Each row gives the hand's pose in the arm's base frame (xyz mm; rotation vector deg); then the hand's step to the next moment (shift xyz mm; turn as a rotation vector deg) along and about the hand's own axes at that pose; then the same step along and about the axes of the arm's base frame.
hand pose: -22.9 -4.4 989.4 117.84 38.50 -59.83
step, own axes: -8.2 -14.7 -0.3 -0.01 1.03 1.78
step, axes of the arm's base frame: -14.7 8.1 1.6 -0.09 -2.03 -0.35
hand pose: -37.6 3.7 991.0 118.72 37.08 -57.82
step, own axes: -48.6 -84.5 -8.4 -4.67 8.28 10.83
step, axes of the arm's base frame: -82.2 52.1 10.2 -1.77 -14.09 2.44
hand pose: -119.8 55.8 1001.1 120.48 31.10 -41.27
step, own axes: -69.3 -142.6 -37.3 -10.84 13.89 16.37
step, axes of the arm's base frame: -125.6 102.3 -17.1 -4.66 -22.54 6.97
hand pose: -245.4 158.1 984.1 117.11 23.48 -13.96
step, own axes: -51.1 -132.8 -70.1 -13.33 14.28 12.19
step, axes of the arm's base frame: -98.3 111.2 -56.0 -6.80 -19.52 10.15
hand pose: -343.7 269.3 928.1 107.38 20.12 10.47
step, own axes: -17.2 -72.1 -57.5 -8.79 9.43 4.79
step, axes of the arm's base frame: -44.1 67.1 -48.5 -5.45 -9.96 7.76
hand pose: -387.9 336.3 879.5 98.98 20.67 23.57
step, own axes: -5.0 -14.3 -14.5 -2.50 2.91 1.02
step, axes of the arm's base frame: -11.3 13.0 -11.9 -1.70 -2.58 2.49
